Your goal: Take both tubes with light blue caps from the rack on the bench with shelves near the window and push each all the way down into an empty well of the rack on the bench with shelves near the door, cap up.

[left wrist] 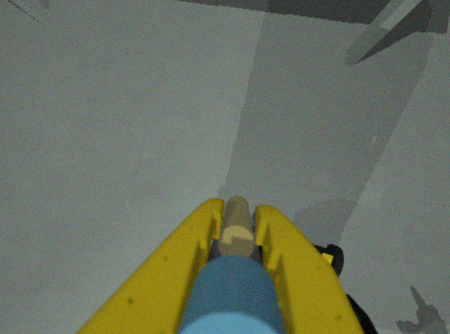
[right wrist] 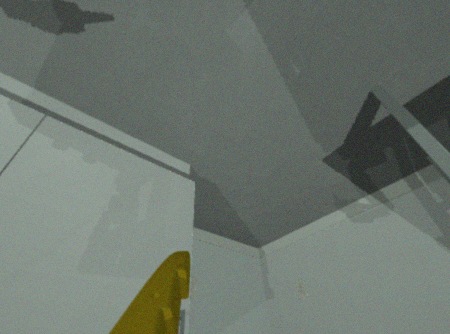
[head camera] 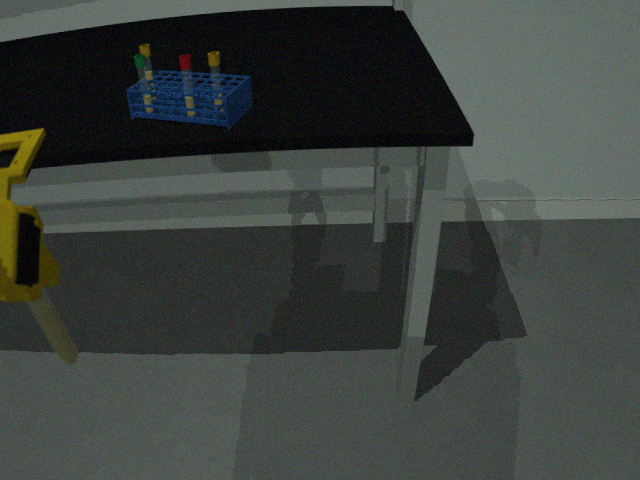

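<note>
My left gripper is shut on a tube with a light blue cap. The cap faces the left wrist camera and the tube's tan lower part points down and away past the jaws. In the head camera it hangs over the floor, in front of the bench. A blue rack stands on the black bench top, holding a green-capped tube, a red-capped tube and two yellow-capped tubes, with open wells between. My right gripper is fully open, one jaw showing.
The bench's front edge and right front leg face the cart. The leg also shows in the left wrist view. A wall stands behind and to the right. A white cabinet is beside the right jaw in the right wrist view.
</note>
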